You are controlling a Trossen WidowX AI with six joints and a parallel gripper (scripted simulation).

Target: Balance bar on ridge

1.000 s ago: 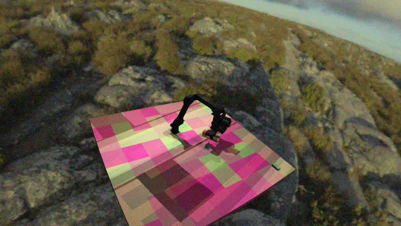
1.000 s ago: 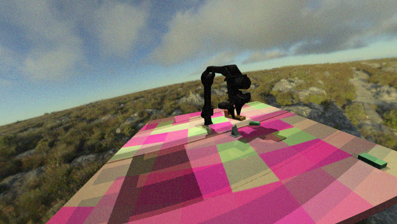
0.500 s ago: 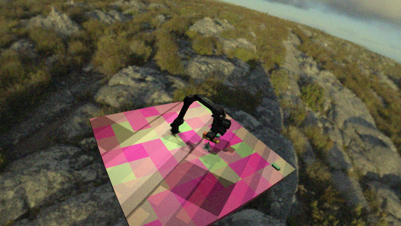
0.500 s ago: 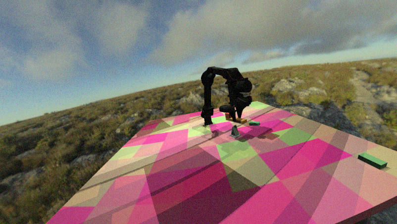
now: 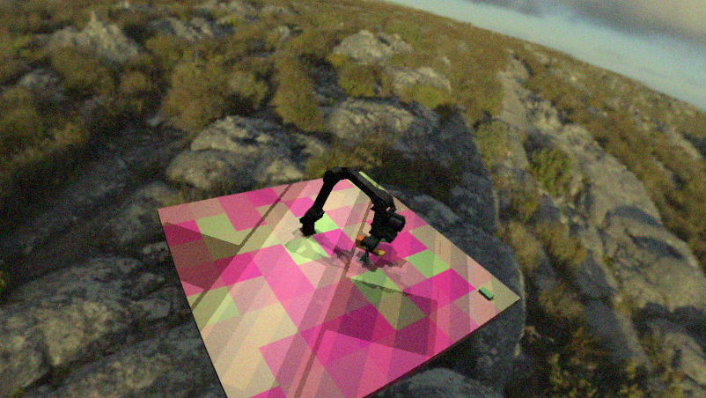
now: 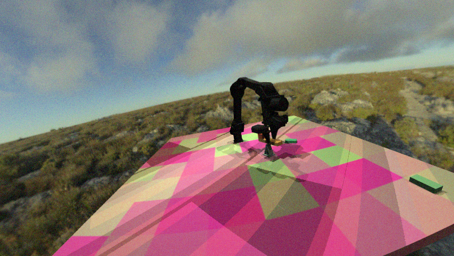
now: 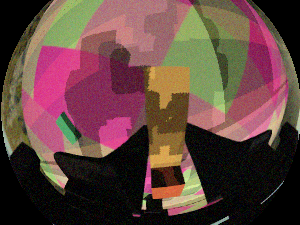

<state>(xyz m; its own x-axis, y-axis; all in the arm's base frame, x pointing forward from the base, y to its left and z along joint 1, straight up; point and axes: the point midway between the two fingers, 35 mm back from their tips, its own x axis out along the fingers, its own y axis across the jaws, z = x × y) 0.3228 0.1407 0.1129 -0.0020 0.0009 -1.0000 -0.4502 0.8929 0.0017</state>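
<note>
Right now the bar is 30 mm behind my gripper tip, 20 mm to the right of it and 10 mm above it. The rest, counted from my gripper tip: dark ridge: 50 mm below, 20 mm behind, 10 mm to the right.
</note>
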